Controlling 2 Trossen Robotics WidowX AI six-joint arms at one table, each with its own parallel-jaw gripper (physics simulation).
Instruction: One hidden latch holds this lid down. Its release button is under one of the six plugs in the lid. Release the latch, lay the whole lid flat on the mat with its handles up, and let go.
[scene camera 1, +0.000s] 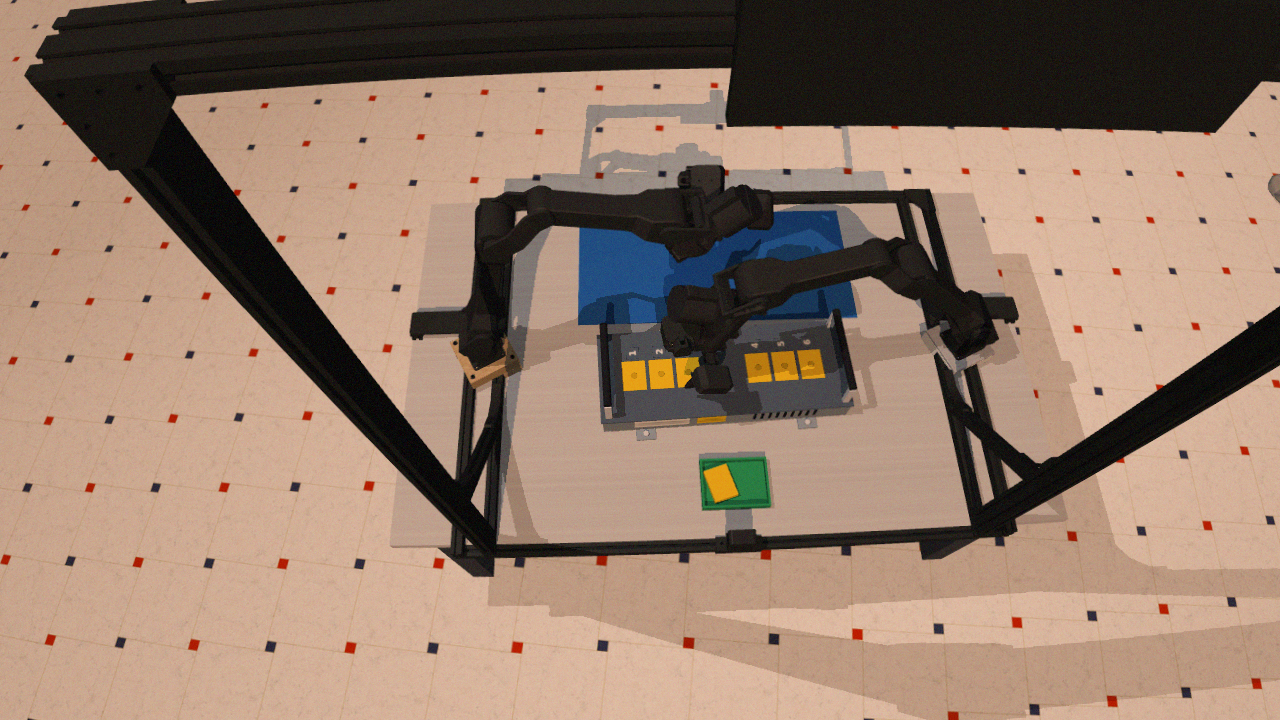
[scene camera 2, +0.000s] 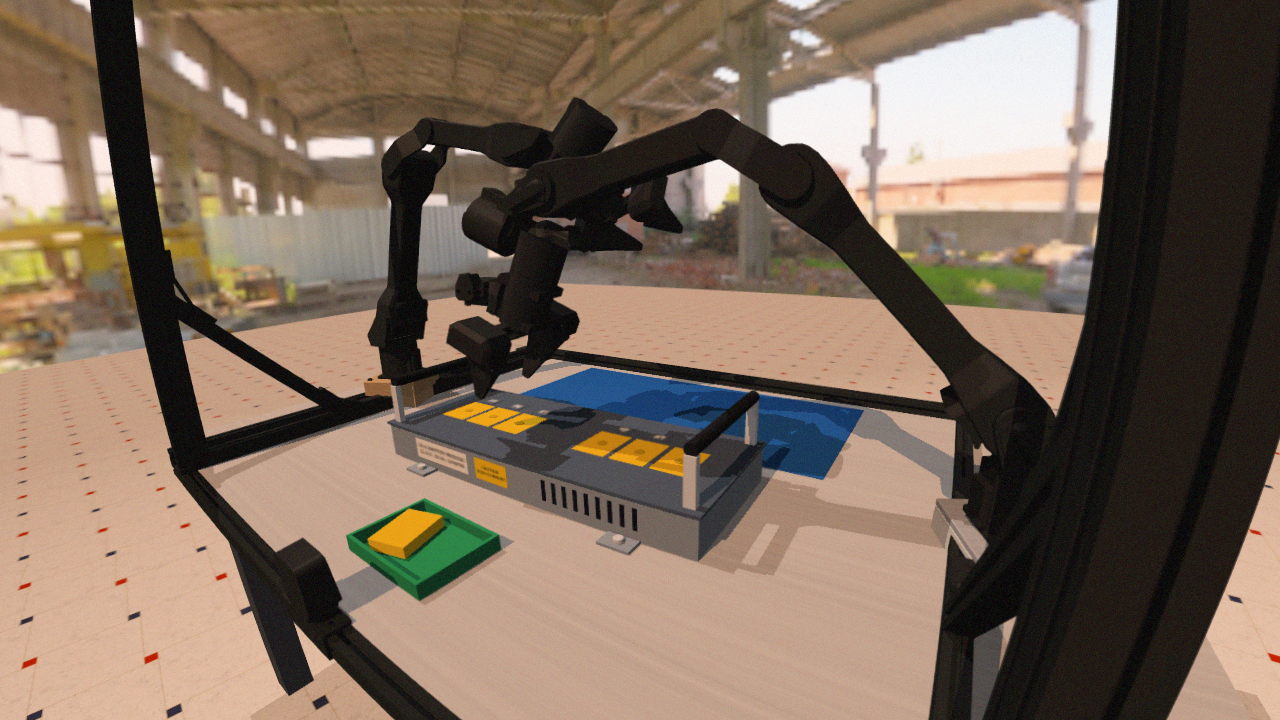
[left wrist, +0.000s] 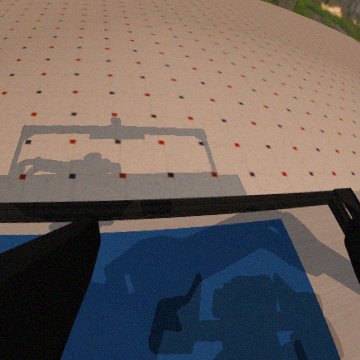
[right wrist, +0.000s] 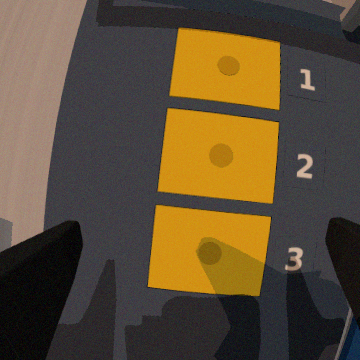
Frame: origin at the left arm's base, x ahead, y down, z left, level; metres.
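Seen in the pictures: left gripper, fingertip midpoint: (scene camera 2: 661, 239) (left wrist: 229, 232); right gripper, fingertip midpoint: (scene camera 1: 681, 364) (scene camera 2: 503, 386) (right wrist: 207, 233); left arm's base, origin of the base link: (scene camera 1: 483, 350) (scene camera 2: 401, 374); right arm's base, origin of the base link: (scene camera 1: 961, 341).
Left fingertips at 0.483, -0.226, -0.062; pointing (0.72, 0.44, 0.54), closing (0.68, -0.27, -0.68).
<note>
Pixels of each thing's top centre, then the offset from my left fingertips to it, as dx, dy, dz. Level surfaces: height alone.
- plug 1, middle of its top: (right wrist: 228, 64) (scene camera 1: 634, 375) -0.267, +0.224, -0.128
- plug 2, middle of its top: (right wrist: 220, 154) (scene camera 1: 661, 373) -0.222, +0.224, -0.151
- Plug 3, middle of its top: (right wrist: 209, 253) (scene camera 1: 688, 371) -0.177, +0.224, -0.173
- blue mat, its level: dy +0.271
- green tray, middle of its top: (scene camera 2: 420, 535) (scene camera 1: 735, 482) -0.211, +0.256, -0.385
- loose yellow block, middle of its top: (scene camera 2: 406, 527) (scene camera 1: 720, 482) -0.233, +0.256, -0.373
The grey lid (scene camera 1: 653, 402) (scene camera 2: 554, 436) (right wrist: 115, 125) lies level on its box, with upright black handles (scene camera 1: 606, 367) (scene camera 2: 721, 422) at its ends. Six yellow plugs show; plug 1 (scene camera 1: 633, 375) (right wrist: 225, 67) and plug 2 (scene camera 1: 660, 374) (right wrist: 220, 155) sit flush. Plug 3 (scene camera 1: 687, 371) (right wrist: 209, 253) is partly hidden in scene camera 1. My right gripper (scene camera 1: 682, 365) (scene camera 2: 506, 383) (right wrist: 207, 233) is open and empty, pointing down above the lid by plug 3. My left gripper (scene camera 2: 660, 238) (left wrist: 229, 232) is open and empty, high over the blue mat (scene camera 1: 617, 268) (scene camera 2: 572, 385). No latch shows.
A green tray (scene camera 1: 767, 483) (scene camera 2: 422, 591) with a loose yellow block (scene camera 1: 720, 482) (scene camera 2: 406, 532) in it stands in front of the box. Metal tabs (scene camera 1: 645, 434) (scene camera 2: 617, 540) stick out at the box's foot. My two arms are close together above the lid and mat. A black frame surrounds the table.
</note>
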